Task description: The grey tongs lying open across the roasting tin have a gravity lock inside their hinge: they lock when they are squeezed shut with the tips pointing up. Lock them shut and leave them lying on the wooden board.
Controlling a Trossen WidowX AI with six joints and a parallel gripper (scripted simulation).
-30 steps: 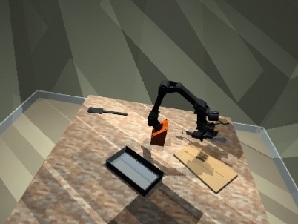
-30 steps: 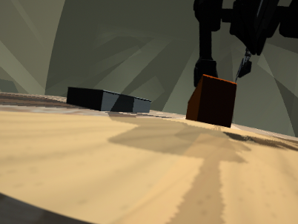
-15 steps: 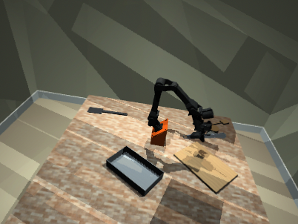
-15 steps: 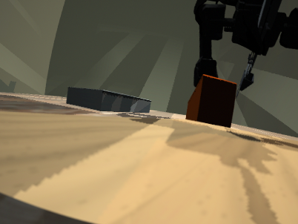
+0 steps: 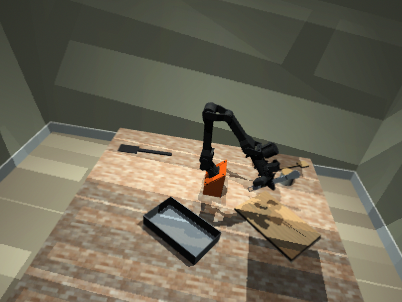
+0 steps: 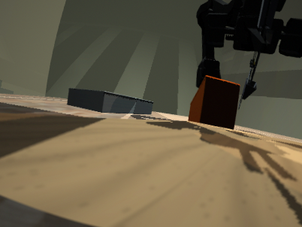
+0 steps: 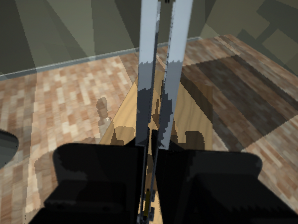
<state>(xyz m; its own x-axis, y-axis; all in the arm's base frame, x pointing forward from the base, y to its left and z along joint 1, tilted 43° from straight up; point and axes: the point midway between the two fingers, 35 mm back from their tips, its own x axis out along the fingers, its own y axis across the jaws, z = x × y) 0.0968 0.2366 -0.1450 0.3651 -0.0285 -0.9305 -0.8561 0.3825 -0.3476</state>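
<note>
My gripper tip is now 8 cm short of the wooden board, 4 cm to the right of it and 13 cm above it. From my gripper tip the other things lie so: roasting tin (22 cm ahead, 41 cm to the right, 11 cm below); dark long-handled tool (34 cm behind, 73 cm to the right, 14 cm below).
</note>
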